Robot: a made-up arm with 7 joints.
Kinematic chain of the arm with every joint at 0, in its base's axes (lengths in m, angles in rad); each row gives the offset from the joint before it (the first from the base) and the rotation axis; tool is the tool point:
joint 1: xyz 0 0 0 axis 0 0.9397 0.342
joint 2: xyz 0 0 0 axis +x
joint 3: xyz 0 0 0 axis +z
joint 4: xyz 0.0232 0 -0.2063 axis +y
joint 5: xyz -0.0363 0 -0.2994 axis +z
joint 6: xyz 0 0 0 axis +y
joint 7: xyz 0 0 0 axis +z
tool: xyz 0 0 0
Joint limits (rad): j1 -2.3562..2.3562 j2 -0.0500..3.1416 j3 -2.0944..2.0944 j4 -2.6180..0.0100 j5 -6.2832..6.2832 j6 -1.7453..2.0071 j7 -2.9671..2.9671
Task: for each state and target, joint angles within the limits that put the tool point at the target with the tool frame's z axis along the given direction. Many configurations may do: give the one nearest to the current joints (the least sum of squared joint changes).
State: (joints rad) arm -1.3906 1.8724 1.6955 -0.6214 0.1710 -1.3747 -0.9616
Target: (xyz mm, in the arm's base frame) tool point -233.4 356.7 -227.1 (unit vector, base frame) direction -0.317 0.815 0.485
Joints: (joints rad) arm -2.2639 2.4592 2.0576 -0.8887 0.1303 -1.7437 -0.9616
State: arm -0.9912 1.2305 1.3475 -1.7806 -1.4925 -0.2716 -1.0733
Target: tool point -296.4 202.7 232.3 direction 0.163 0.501 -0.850
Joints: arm -1.1687 1.9891 1.5032 -1.4027 -1.2753 -0.9725 -1.0733
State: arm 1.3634 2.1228 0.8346 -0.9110 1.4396 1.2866 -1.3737
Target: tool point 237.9 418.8 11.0 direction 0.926 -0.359 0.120
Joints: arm 1.3171 2.0536 0.6467 -0.9039 1.0030 1.9464 -1.3737
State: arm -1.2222 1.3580 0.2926 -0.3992 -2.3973 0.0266 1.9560
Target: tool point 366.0 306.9 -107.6 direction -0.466 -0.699 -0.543
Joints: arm -0.6020 0.7046 0.5145 -0.7991 -2.2839 0.5739 1.9560
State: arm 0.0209 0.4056 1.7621 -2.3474 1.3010 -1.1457 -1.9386
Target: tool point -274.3 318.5 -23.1 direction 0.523 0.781 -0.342
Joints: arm 0.5791 0.4145 2.0944 -1.4515 1.3378 -1.7414 -1.9386
